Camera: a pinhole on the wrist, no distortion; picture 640 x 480 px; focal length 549.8 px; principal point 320.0 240.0 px. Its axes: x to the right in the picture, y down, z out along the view. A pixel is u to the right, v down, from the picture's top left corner.
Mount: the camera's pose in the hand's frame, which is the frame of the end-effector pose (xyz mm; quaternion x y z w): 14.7 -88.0 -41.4 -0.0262 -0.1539 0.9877 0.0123
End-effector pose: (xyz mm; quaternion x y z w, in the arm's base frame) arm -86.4 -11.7 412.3 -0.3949 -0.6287 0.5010 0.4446
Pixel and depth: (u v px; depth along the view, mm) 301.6 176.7 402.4
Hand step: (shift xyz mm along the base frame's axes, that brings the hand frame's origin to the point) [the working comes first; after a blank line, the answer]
In the camera's frame: -13.5 -46.3 402.4

-350.5 -124.1 127.8
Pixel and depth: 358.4 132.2 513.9
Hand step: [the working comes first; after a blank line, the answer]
In the camera's frame: 35.9 -100.8 513.9

-448.3 -205.4 87.3
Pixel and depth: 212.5 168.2 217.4
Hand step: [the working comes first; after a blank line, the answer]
In the camera's frame: -42.5 -28.4 217.4

-188.0 -30.1 115.3
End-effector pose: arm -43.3 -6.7 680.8 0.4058 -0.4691 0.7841 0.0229
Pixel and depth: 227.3 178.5 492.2
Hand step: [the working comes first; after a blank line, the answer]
In the camera's frame: -83.0 -55.1 492.2

305.7 -257.2 284.5
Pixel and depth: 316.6 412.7 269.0
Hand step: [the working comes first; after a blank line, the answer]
In the camera's frame: -1.7 84.5 269.0

220.3 -2.6 222.9
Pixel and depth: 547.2 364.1 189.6
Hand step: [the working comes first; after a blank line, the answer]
In the camera's frame: 78.4 42.8 189.6

201.7 36.3 110.7
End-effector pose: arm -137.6 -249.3 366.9 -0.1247 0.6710 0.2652 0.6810
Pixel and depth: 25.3 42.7 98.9
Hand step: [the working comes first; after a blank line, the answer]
In the camera's frame: -53.0 -35.5 98.9

98.8 -24.3 -72.9
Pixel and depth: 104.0 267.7 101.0
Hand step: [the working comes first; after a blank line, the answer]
In the camera's frame: -39.7 5.1 101.0

110.6 -65.0 -67.1
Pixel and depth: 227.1 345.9 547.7
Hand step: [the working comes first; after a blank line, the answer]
In the camera's frame: -92.5 105.5 547.7

569.1 -44.0 -109.1
